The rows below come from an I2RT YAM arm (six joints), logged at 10 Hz.
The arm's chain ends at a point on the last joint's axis. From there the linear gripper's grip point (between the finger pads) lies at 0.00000 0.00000 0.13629 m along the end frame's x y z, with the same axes.
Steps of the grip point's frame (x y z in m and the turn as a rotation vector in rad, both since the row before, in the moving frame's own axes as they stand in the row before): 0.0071, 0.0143, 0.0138, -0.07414, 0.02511, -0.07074; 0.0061, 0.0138, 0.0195, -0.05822, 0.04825, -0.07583; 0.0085, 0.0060, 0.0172, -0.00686, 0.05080, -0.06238; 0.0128, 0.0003, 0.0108, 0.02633, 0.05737, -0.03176; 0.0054, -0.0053, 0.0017, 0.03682, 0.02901, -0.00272
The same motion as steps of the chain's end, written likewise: 0.0033, 0.0043, 0.0142, -0.07414, 0.02511, -0.07074; -0.0008, 0.0061, 0.0199, -0.05822, 0.04825, -0.07583; 0.0016, 0.0053, 0.0174, -0.00686, 0.05080, -0.06238; 0.0050, 0.0040, 0.0111, 0.02633, 0.05737, -0.03176; 0.0015, -0.0003, 0.0018, 0.03682, 0.02901, -0.00272
